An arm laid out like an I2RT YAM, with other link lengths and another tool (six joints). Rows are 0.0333 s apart.
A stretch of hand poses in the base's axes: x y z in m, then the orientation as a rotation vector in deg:
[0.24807, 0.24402, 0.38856, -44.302, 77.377, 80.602]
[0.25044, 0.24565, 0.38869, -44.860, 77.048, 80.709]
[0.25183, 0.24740, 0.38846, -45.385, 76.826, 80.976]
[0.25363, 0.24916, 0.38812, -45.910, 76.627, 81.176]
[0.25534, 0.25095, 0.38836, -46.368, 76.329, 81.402]
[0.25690, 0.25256, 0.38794, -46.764, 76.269, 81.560]
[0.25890, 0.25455, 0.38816, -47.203, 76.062, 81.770]
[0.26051, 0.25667, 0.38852, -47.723, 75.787, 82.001]
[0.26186, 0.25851, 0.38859, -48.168, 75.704, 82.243]
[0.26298, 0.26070, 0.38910, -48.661, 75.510, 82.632]
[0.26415, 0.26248, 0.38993, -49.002, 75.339, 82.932]
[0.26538, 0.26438, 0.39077, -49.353, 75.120, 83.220]
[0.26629, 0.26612, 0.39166, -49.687, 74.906, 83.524]
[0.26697, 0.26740, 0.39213, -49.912, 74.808, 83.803]
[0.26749, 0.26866, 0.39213, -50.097, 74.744, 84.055]
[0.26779, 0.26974, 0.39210, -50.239, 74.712, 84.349]
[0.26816, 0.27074, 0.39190, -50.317, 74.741, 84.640]
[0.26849, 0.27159, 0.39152, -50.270, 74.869, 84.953]
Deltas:
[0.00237, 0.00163, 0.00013, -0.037, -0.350, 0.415]
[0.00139, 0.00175, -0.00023, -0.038, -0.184, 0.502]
[0.00180, 0.00176, -0.00034, -0.074, -0.202, 0.457]
[0.00171, 0.00179, 0.00024, 0.028, -0.229, 0.437]
[0.00156, 0.00161, -0.00042, -0.111, -0.089, 0.348]
[0.00200, 0.00199, 0.00022, -0.025, -0.170, 0.414]
[0.00161, 0.00212, 0.00036, -0.016, -0.228, 0.479]
[0.00135, 0.00184, 0.00007, -0.098, -0.074, 0.436]
[0.00112, 0.00219, 0.00051, -0.010, -0.080, 0.568]
[0.00117, 0.00178, 0.00083, 0.025, -0.061, 0.415]
[0.00123, 0.00190, 0.00084, 0.046, -0.100, 0.415]
[0.00091, 0.00174, 0.00089, 0.055, -0.081, 0.416]
[0.00068, 0.00128, 0.00047, 0.028, 0.015, 0.328]
[0.00052, 0.00126, 0.00000, 0.018, 0.035, 0.285]
[0.00030, 0.00108, -0.00003, 0.029, 0.093, 0.286]
[0.00037, 0.00100, -0.00020, 0.020, 0.150, 0.242]
[0.00033, 0.00085, -0.00038, 0.023, 0.265, 0.177]

